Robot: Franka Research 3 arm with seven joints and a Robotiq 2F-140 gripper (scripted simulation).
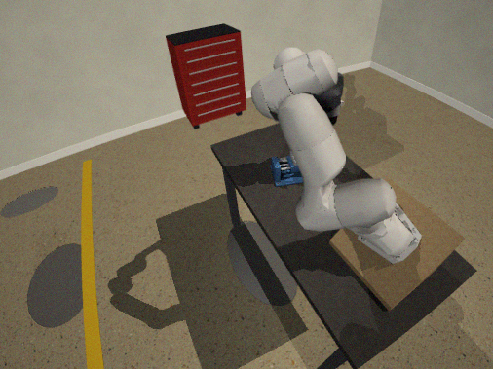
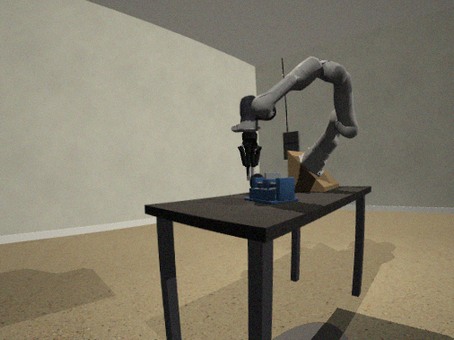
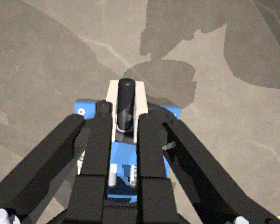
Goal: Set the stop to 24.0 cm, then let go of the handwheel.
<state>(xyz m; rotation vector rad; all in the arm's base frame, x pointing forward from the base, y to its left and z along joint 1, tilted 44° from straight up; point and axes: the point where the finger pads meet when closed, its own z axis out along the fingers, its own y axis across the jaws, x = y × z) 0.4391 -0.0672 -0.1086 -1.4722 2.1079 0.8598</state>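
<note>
Right now my hand is 2 cm above the handwheel grip.
</note>
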